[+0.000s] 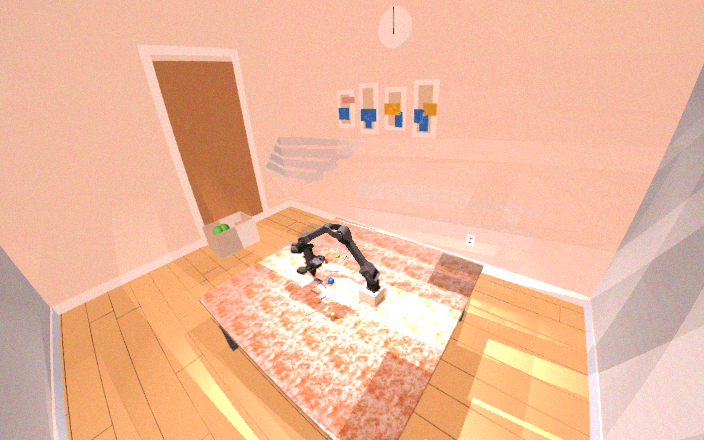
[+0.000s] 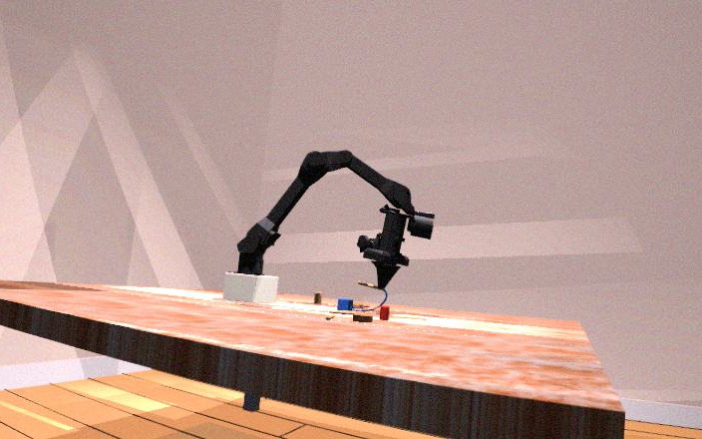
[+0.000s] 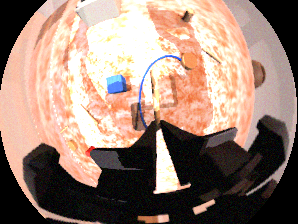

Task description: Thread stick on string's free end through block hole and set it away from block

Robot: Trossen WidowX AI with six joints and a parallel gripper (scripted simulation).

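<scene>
My gripper tip is 19 cm to the left of the red cylinder, 11 cm short of it and 5 cm above it. Also, from my gripper tip: round button (12 cm behind, 8 cm to the left, 6 cm below); thin wooden stick (1 cm behind); tan block (28 cm behind, 11 cm to the left, 5 cm below).
</scene>
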